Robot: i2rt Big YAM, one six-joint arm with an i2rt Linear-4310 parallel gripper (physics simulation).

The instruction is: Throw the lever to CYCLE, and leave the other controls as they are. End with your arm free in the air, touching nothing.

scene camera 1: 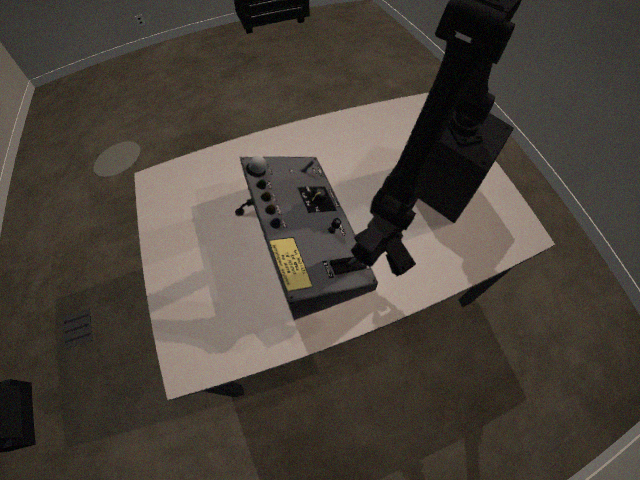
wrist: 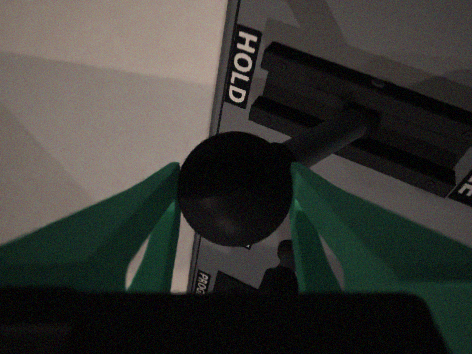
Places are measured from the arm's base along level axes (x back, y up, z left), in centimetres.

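Pixels of known places: gripper, fingertip midpoint: (wrist: 235, 177); arm's base, origin of the base link: (scene camera 1: 462, 129).
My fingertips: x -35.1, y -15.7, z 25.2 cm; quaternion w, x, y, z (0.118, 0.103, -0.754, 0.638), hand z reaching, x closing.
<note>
Ahead of a thing's pixels: the offset from my fingertips to its top centre. "*": to the spot under its first point. Level surfaces: height alone.
The control panel {dy -3.0 cm} (scene camera 1: 312, 229) is a grey sloped box on the table. Its lever {dy +0.1, dx -3.5, dz +0.5 cm} (wrist: 330, 137) stands in a dark slot {* dy -4.5, dx -7.9, dz +1.1 cm} (scene camera 1: 341, 266) (wrist: 300, 95) near one end and leans toward the HOLD label {* dy -7.8, dx -0.3, dz +0.2 cm} (wrist: 242, 67). The label at the slot's other end {* dy -2.9, dx -11.9, dz +0.1 cm} (wrist: 465, 187) is cut off in the wrist view; in the scene view a label (scene camera 1: 327, 269) there is too small to read. My gripper (scene camera 1: 358, 259) (wrist: 235, 177) is shut on the lever's round black knob (wrist: 232, 200), with a green finger on each side. The gripper hides the knob in the scene view.
On the panel are a small black knob {dy -0.7, dx -7.3, dz -11.0 cm} (scene camera 1: 335, 224) (wrist: 283, 252), a selector dial {dy -1.5, dx -9.1, dz -22.9 cm} (scene camera 1: 318, 197), several dark buttons, a pale dome {* dy +5.0, dx -26.2, dz -31.6 cm} (scene camera 1: 256, 165), a small switch {dy -1.4, dx -10.0, dz -34.9 cm} (scene camera 1: 308, 166) and a yellow notice {* dy +1.0, dx -21.3, dz +0.2 cm} (scene camera 1: 291, 264). A crank {* dy -13.8, dx -34.8, dz -29.3 cm} (scene camera 1: 240, 211) sticks out from the panel's far side. The table {dy -14.3 cm} (scene camera 1: 180, 361) bears it.
</note>
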